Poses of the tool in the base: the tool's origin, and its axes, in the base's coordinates. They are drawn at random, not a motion.
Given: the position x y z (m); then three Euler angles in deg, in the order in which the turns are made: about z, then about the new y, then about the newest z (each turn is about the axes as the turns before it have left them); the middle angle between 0 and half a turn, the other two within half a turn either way.
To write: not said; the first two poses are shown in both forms.
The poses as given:
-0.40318, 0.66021, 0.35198, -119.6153, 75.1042, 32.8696
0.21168, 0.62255, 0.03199, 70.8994, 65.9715, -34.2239
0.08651, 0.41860, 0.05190, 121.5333, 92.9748, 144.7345
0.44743, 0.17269, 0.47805, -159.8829, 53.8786, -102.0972
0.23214, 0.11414, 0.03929, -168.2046, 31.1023, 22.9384
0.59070, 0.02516, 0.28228, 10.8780, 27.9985, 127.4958
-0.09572, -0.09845, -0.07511, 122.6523, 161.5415, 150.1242
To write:
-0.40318, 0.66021, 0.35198, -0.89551, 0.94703, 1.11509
0.21168, 0.62255, 0.03199, 0.20604, 0.85595, -0.90054
0.08651, 0.41860, 0.05190, -2.66449, -0.95339, 1.66056
0.44743, 0.17269, 0.47805, 1.79622, -0.17010, -0.92963
0.23214, 0.11414, 0.03929, -2.47668, 0.49578, 0.23093
0.59070, 0.02516, 0.28228, 2.35606, -0.28979, 0.39918
-0.09572, -0.09845, -0.07511, 2.68523, -0.27811, 2.97683

